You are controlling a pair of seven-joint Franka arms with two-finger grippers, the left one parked.
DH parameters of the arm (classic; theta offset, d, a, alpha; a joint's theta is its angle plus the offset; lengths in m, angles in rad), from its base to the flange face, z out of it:
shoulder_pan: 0 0.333 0 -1.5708
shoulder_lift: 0 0 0 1.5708
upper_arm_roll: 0 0.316 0.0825 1.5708
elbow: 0 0 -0.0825 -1.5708
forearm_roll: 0 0.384 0 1.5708
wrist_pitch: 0 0 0.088 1.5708
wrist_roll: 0 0.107 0 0
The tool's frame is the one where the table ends.
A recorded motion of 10 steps. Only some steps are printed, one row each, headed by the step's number.
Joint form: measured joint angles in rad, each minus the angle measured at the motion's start. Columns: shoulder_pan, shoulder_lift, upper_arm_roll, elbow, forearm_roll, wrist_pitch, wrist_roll.
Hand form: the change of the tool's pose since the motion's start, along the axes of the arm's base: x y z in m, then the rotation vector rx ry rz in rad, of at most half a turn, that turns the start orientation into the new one. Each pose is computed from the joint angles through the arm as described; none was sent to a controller.
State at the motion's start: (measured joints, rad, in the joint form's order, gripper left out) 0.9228 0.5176 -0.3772 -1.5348 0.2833 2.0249 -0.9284
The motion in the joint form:
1: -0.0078 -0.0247 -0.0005 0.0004 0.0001 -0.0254 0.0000
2: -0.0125 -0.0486 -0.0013 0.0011 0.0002 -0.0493 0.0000
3: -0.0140 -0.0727 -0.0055 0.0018 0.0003 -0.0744 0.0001
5: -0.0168 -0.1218 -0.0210 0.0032 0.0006 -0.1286 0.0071
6: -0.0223 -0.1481 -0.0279 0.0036 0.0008 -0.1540 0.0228
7: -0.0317 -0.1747 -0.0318 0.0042 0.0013 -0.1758 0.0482
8: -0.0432 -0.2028 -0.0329 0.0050 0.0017 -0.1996 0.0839
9: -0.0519 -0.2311 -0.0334 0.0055 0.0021 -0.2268 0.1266
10: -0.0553 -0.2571 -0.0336 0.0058 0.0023 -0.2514 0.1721
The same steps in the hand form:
1: 0.0002 -0.0065 0.0143 0.0084 0.0072 -0.0062
2: -0.0009 -0.0115 0.0283 0.0170 0.0131 -0.0094
3: -0.0025 -0.0167 0.0425 0.0242 0.0187 -0.0123
5: -0.0047 -0.0313 0.0713 0.0363 0.0315 -0.0301
6: -0.0050 -0.0410 0.0865 0.0445 0.0371 -0.0545
7: -0.0049 -0.0516 0.1019 0.0552 0.0414 -0.0897
8: -0.0056 -0.0624 0.1177 0.0663 0.0483 -0.1341
9: -0.0083 -0.0718 0.1330 0.0755 0.0596 -0.1814
10: -0.0127 -0.0780 0.1468 0.0831 0.0710 -0.2259

